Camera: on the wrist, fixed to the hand. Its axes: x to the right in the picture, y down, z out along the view.
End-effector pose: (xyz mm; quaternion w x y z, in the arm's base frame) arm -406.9 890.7 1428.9 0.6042 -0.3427 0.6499 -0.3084
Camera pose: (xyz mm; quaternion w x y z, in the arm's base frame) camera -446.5 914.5 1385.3 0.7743 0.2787 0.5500 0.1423
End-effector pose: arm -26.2 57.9 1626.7 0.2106 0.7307 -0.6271 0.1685
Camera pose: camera -75.9 64.1 1665.8 0.1819 -0.1244 0.9368 -0.2718
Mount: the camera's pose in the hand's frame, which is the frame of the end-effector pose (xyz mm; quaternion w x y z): 6.9 52.1 -35.7 0.6859 0.1717 -0.1337 0.6944
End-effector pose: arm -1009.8 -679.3 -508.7 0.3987 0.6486 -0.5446 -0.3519
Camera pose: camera -999.1 -686.0 -446.4 0.3336 0.0881 -0.9376 0.0423
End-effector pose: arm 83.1 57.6 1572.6 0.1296 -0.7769 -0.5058 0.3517
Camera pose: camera 145.2 45.5 1566.4 0.0896 0.8149 -0.2356 -0.5220
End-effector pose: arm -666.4 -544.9 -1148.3 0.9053 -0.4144 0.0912 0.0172
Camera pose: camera -670.6 -537.9 -1211.3 0.6924 -0.0632 0.2322 0.6802
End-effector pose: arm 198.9 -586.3 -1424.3 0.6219 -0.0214 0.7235 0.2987
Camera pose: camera 144.7 -557.6 -1407.8 0.3196 0.6345 0.4793 0.5154
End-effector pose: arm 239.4 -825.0 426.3 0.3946 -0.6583 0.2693 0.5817
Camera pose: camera 218.0 -882.3 409.2 0.0158 -0.1190 0.6890 0.7148
